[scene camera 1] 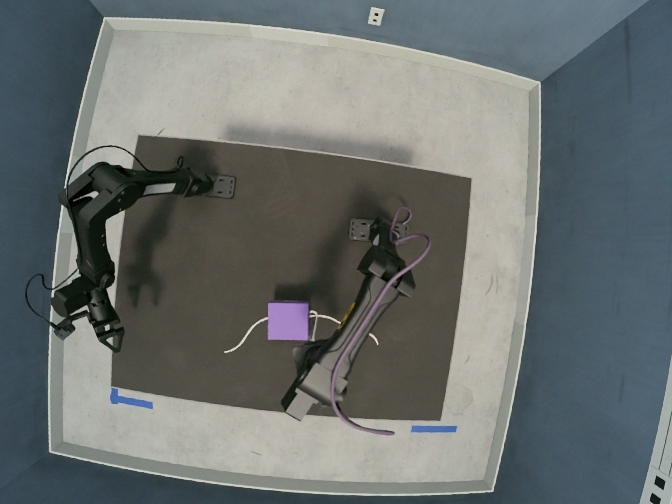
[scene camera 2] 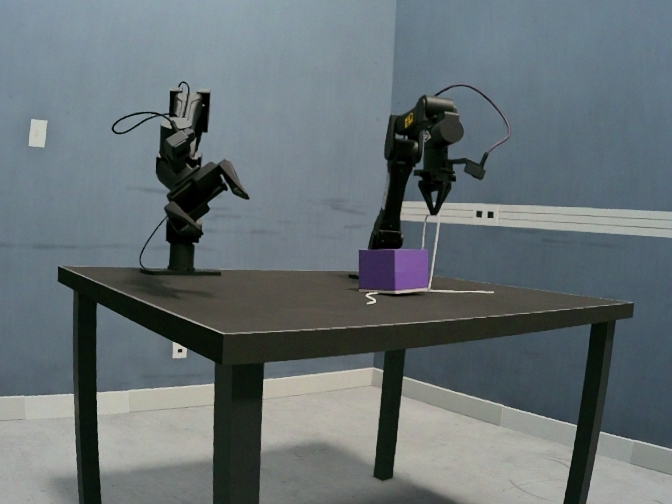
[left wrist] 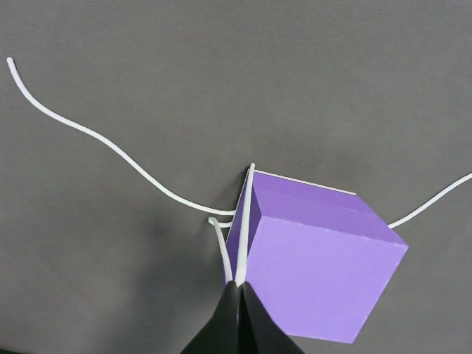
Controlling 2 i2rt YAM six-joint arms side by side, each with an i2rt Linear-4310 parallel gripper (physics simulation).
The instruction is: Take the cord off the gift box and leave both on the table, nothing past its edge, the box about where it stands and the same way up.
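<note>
The purple gift box stands on the table. A white cord has tails lying on either side of it; where it runs at the box's base is partly hidden. My left gripper is shut on the cord, holding a loop above table height beside the box; two strands rise to the fingertips. In scene camera 1 the arm hides these fingers. My right gripper is open and empty, away from the box.
In scene camera 1 my left arm reaches over the table just right of the box and covers part of the right cord tail. My right arm is bent out past the table's left edge. Both cord tails rest inside the table edges.
</note>
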